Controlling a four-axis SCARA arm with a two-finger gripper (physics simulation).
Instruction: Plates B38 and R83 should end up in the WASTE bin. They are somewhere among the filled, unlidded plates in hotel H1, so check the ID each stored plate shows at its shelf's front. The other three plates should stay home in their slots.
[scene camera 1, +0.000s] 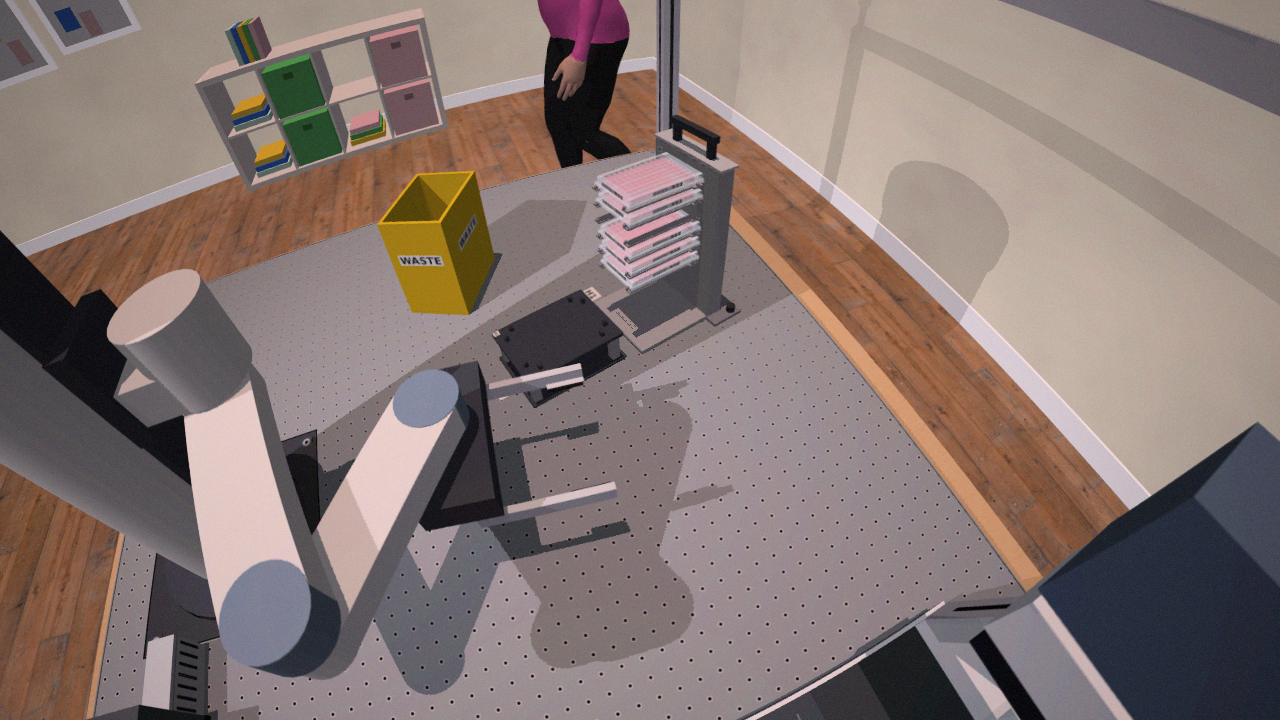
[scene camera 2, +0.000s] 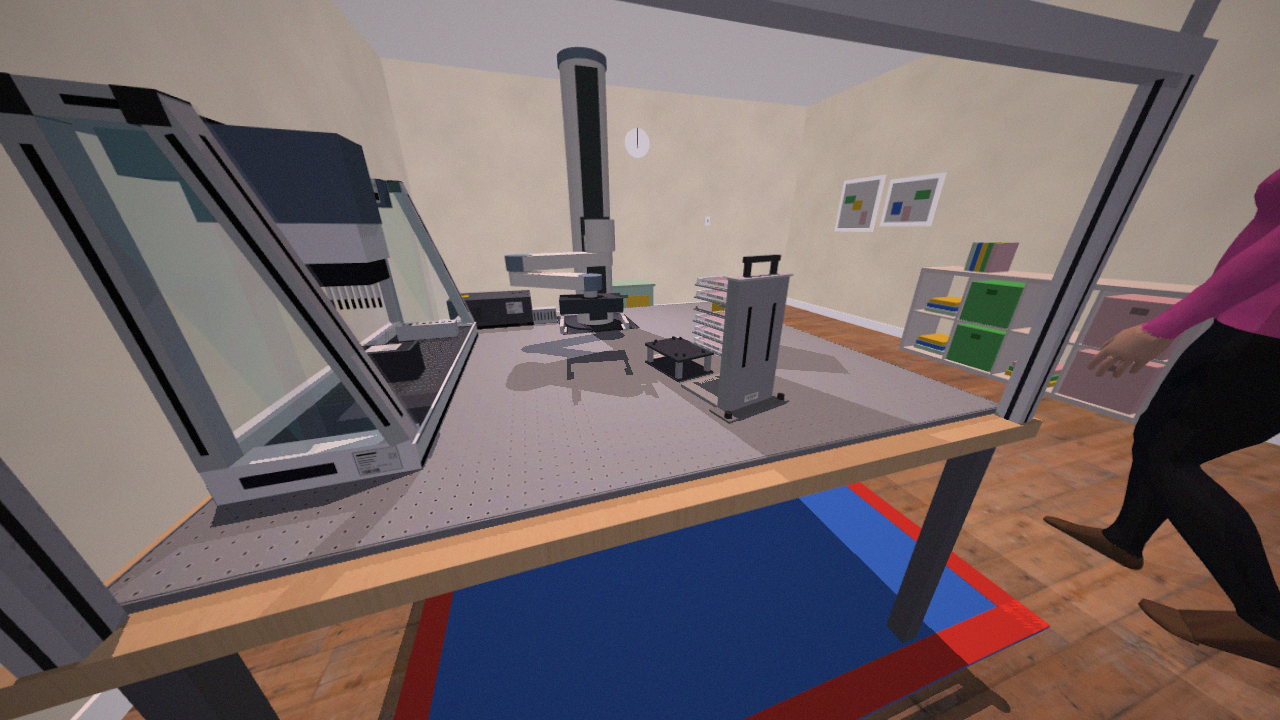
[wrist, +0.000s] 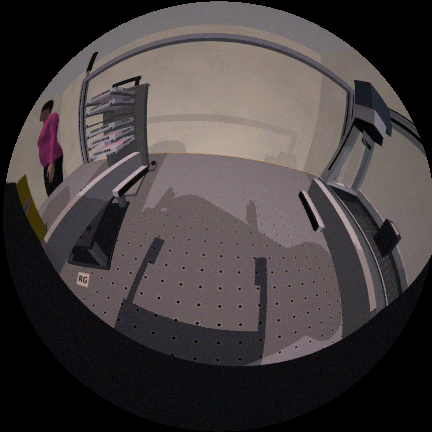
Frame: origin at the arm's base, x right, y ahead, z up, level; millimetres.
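Seen in the pictures: gripper, fingertip midpoint: (scene camera 1: 597, 426) (scene camera 2: 595, 328) (wrist: 222, 167); arm's base at its link origin: (scene camera 2: 595, 324).
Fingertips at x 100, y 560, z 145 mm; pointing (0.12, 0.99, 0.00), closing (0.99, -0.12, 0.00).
Note:
Pixels of each thing's top centre, then the offset from my fingertips to it. "spot": a spot on its surface instead.
- yellow WASTE bin at its top centre: (scene camera 1: 427, 196) dx -493, dy -125, dz +68 mm
- RG label at a spot on its surface: (wrist: 83, 279) spot: dx -201, dy -92, dz -132 mm
- large framed instrument at a spot on its surface: (scene camera 2: 295, 197) spot: dx +431, dy +218, dz +278 mm
Hotel H1 (scene camera 1: 716, 237) (scene camera 2: 756, 344) (wrist: 141, 120) stands upright at the table's far right in scene camera 1. Its stored plates, pinkish and unlidded, lie in two groups with a gap between: an upper pair, whose top plate (scene camera 1: 648, 179) is plainest, and a lower group (scene camera 1: 648, 246) (wrist: 112, 146). The IDs at the shelf fronts are too small to read, so I cannot tell which are B38 and R83. The yellow WASTE bin (scene camera 1: 434, 273) (wrist: 32, 215) stands left of the hotel. My gripper (scene camera 1: 590, 432) (wrist: 222, 167) is open and empty, above the table, apart from the hotel and bin.
A low black stand (scene camera 1: 559, 331) (scene camera 2: 678, 347) sits between my gripper and the hotel. An RG label (wrist: 83, 279) lies beside it. A large framed instrument (scene camera 2: 295, 197) stands on the table's other side. A person (scene camera 1: 586, 80) (scene camera 2: 1199, 358) (wrist: 51, 145) is beyond the table.

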